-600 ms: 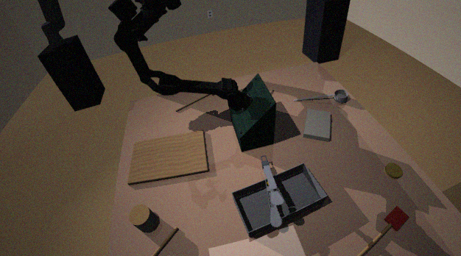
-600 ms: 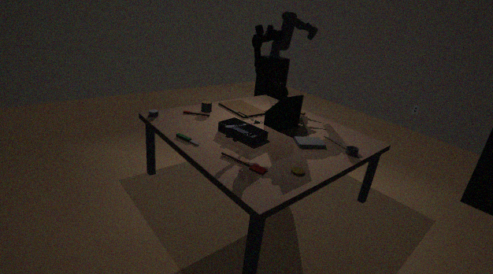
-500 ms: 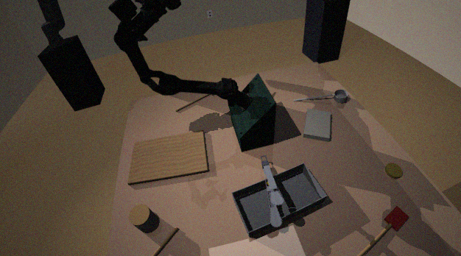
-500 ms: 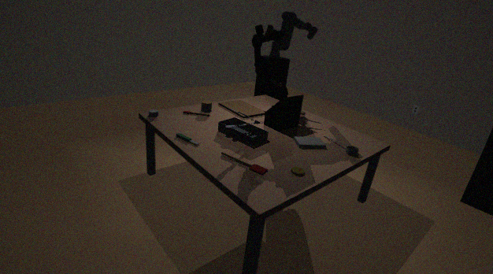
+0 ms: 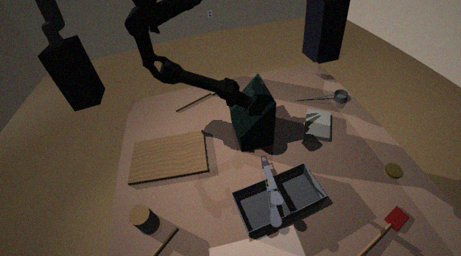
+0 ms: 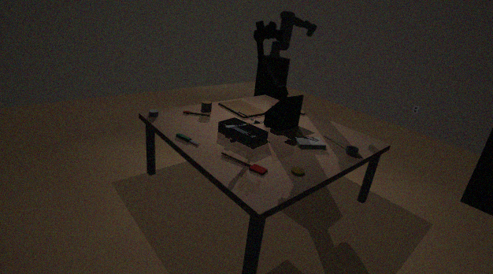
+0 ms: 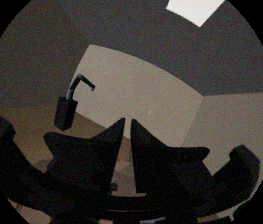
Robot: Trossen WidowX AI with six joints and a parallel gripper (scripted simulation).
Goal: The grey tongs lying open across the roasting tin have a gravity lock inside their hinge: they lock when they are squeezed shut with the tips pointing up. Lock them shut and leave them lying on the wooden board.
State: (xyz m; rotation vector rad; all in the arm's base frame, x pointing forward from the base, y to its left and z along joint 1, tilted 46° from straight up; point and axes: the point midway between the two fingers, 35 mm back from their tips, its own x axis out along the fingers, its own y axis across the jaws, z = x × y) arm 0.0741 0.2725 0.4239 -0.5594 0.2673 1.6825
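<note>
Right now the roasting tin is 36 cm ahead of my gripper tip, 7 cm to the left of it and 64 cm below it. The rest, counted from my gripper tip: tan-topped cylinder: 29 cm ahead, 43 cm to the right, 63 cm below; then white block: 7 cm ahead, 41 cm to the left, 65 cm below; then wooden board: 1 cm ahead, 32 cm to the right, 66 cm below.
</note>
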